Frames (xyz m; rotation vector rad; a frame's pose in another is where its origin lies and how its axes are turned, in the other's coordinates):
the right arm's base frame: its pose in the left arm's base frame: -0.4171 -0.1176 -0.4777 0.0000 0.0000 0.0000
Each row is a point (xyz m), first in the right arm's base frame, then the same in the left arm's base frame.
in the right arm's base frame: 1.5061 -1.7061 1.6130
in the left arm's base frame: 1.0890 -1.8237 1.1353
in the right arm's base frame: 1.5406 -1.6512 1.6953
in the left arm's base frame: 1.1235 -1.7688 1.2176
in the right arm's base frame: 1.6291 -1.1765 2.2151
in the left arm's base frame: 1.2120 -1.2941 1.7374
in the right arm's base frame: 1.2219 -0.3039 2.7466
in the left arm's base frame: 0.8048 -0.4215 2.2689
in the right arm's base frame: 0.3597 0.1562 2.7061
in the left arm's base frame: -0.0574 0.0386 2.2284
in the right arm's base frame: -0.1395 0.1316 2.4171
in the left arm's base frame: -0.5566 0.0140 1.9394
